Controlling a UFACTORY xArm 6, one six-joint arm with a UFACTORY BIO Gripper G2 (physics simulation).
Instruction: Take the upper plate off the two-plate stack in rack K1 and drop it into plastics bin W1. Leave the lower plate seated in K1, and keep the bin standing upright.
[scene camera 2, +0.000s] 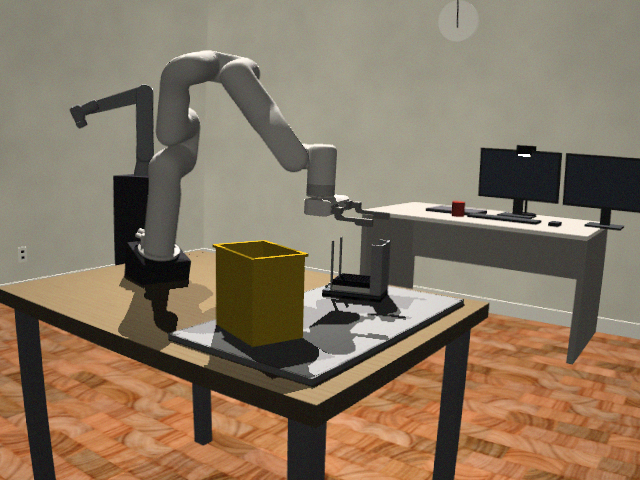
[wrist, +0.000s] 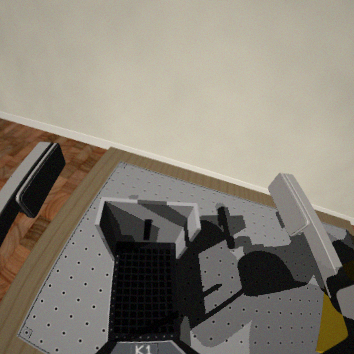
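Seen in the pictures: hand at its tool point: (scene camera 2: 373, 218) (wrist: 178, 193); arm's base at its link origin: (scene camera 2: 158, 251).
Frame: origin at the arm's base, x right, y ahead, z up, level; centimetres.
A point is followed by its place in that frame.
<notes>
Rack K1 (scene camera 2: 380, 268) {x -4.7, y 67.3, z 1.8 cm} (wrist: 129, 225) {x -11.5, y 66.5, z 2.5 cm} stands upright on the board, with a tall grey wall on one side and two thin rods opposite. A black gridded plate (scene camera 2: 353, 280) {x -5.7, y 59.7, z -2.4 cm} (wrist: 145, 290) {x -8.6, y 60.1, z -3.5 cm} lies low in it; the lower plate cannot be told apart from it. The yellow bin W1 (scene camera 2: 260, 297) {x 39.2, y 57.2, z 2.9 cm} stands upright and open-topped, left of the rack in the scene view; part of the bin (wrist: 331, 325) {x 24.0, y 51.9, z -4.3 cm} shows at the lower right of the wrist view. My gripper (scene camera 2: 377, 219) {x -7.8, y 63.6, z 14.0 cm} (wrist: 170, 192) {x -7.8, y 63.6, z 14.0 cm} is open and empty, above the rack's tall wall, its fingers level and wide apart.
The light perforated board (scene camera 2: 408, 328) {x 13.3, y 80.4, z -7.1 cm} (wrist: 75, 280) {x -19.2, y 60.1, z -7.1 cm} lies on the wooden table (scene camera 2: 77, 289) {x 23.4, y -10.9, z -8.4 cm} (wrist: 55, 240) {x -25.5, y 65.9, z -8.4 cm}. The rack's wall and rods rise above the plate. A desk (scene camera 2: 496, 258) with two monitors and a red mug (scene camera 2: 458, 208) stands behind. Another arm (scene camera 2: 144, 124) stands behind mine.
</notes>
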